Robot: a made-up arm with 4 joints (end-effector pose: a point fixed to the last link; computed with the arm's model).
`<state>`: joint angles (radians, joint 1 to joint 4).
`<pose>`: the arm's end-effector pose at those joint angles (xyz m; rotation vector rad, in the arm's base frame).
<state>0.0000 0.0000 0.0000 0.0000</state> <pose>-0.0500 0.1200 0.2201 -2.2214 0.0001 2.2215</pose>
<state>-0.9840 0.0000 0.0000 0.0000</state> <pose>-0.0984 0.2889 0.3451 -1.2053 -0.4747 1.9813</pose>
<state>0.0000 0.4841 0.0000 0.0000</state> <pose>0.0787 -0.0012 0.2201 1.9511 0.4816 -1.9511</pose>
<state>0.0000 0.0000 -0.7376 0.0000</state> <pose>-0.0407 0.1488 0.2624 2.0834 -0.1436 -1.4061</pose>
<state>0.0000 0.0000 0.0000 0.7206</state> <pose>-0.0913 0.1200 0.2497 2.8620 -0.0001 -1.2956</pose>
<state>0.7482 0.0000 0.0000 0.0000</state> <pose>0.0363 -0.0185 0.2543 2.0669 -0.3829 -1.4412</pose>
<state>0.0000 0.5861 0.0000 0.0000</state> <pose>0.1123 -0.0180 0.2201 1.8880 0.5696 -1.8880</pose>
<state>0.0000 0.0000 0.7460 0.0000</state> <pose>-0.0811 0.1223 0.1778 -1.3972 -0.1447 2.0808</pose>
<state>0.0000 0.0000 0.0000 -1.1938</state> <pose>-0.0507 0.1200 0.1390 -0.5887 0.0001 3.0859</pose>
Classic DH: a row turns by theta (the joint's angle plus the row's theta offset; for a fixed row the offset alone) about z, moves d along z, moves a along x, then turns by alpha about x. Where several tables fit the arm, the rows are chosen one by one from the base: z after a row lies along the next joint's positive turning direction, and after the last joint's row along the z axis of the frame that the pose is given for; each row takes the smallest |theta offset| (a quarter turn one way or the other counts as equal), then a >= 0, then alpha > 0; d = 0 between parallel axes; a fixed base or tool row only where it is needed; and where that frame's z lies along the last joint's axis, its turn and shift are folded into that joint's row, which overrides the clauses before.
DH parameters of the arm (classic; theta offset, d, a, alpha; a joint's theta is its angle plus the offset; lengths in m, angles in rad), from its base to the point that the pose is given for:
base (fixed): -1.0766 0.4592 -0.0934 1.2794
joint 1: 0 -0.3974 -0.065 -1.2794
joint 2: 0.1224 -0.3342 -0.0882 -2.0895
joint 3: -1.2329 -0.4144 -0.0442 -2.097
joint 4: 0.6105 0.0638 0.04 -1.5708
tool (fixed): 3.1416 -0.06 0 0

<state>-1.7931 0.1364 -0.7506 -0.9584</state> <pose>-0.0306 0.3378 0.4445 -0.4656 -1.1996 2.3212</pose>
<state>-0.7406 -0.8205 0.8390 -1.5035</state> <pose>-0.0533 0.6384 0.4424 0.6969 -1.0251 1.2347</pose>
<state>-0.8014 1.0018 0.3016 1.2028</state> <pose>0.0761 0.0470 0.0860 -2.0513 -0.9707 0.7127</pose>
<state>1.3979 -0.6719 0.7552 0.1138</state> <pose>0.0755 -0.0685 0.0937 -2.8147 0.5649 0.9874</pose>
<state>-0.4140 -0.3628 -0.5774 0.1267</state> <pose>-0.0960 0.3239 0.3436 -2.3104 0.3308 2.0662</pose>
